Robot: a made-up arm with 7 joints. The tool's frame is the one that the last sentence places.
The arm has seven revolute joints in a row. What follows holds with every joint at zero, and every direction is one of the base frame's. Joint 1 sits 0.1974 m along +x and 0.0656 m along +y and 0.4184 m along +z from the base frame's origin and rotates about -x. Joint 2 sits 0.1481 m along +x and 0.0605 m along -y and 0.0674 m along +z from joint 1 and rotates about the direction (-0.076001, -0.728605, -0.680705). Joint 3 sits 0.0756 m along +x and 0.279 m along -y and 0.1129 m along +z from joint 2 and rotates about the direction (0.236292, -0.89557, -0.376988). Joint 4 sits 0.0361 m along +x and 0.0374 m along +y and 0.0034 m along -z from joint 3 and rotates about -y. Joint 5 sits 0.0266 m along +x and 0.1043 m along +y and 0.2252 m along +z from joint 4 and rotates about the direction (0.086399, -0.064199, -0.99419). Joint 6 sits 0.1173 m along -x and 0.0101 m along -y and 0.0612 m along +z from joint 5 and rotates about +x. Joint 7 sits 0.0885 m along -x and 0.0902 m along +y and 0.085 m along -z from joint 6 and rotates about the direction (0.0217, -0.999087, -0.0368). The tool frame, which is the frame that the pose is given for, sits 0.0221 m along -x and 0.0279 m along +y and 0.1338 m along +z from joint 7; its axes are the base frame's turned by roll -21, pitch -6.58 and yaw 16.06 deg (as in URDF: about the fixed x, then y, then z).
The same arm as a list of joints. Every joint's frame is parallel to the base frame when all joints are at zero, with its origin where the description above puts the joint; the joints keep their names.
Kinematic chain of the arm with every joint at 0, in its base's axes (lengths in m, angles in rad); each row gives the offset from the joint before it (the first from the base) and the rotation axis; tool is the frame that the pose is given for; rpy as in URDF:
joint 1: xyz 0.1974 0.0656 0.4184 axis -x
joint 2: xyz 0.1481 -0.0605 0.0674 axis -0.076001 -0.728605 -0.680705
joint 3: xyz 0.0756 -0.279 0.1129 axis 0.236292 -0.89557 -0.376988
joint 4: xyz 0.0361 0.0374 -0.0034 axis -y
joint 5: xyz 0.0266 0.1043 0.2252 axis 0.086399 -0.064199 -0.99419
joint 6: xyz -0.1173 -0.0101 0.0612 axis +x
joint 7: xyz -0.0885 0.0902 -0.085 axis 0.0217 -0.999087 -0.0368
tool: xyz -0.0221 0.0279 0.1338 rpy -0.3665 -0.1148 0.2803

